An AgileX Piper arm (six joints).
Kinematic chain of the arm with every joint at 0, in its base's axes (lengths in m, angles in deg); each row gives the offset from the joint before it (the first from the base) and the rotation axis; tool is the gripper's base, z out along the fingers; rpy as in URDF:
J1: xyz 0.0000 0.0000 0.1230 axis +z
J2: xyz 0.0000 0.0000 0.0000 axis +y
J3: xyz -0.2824 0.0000 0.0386 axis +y
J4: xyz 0.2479 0.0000 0.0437 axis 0.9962 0 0.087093
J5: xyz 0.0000 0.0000 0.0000 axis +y
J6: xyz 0.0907 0.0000 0.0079 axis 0.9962 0 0.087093
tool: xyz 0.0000 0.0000 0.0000 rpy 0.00 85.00 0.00
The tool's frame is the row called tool.
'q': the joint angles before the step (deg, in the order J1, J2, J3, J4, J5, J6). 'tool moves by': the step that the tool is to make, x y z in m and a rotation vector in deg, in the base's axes. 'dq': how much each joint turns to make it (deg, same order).
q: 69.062, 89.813, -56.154, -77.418, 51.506, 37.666
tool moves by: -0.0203, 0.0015, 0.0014, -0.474, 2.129, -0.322
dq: 3.989, -1.125, 0.189, 4.617, 3.355, -1.568
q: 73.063, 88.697, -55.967, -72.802, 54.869, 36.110
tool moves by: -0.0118, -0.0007, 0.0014, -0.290, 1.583, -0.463
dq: 2.245, -0.822, 0.037, 3.106, 2.131, -1.033
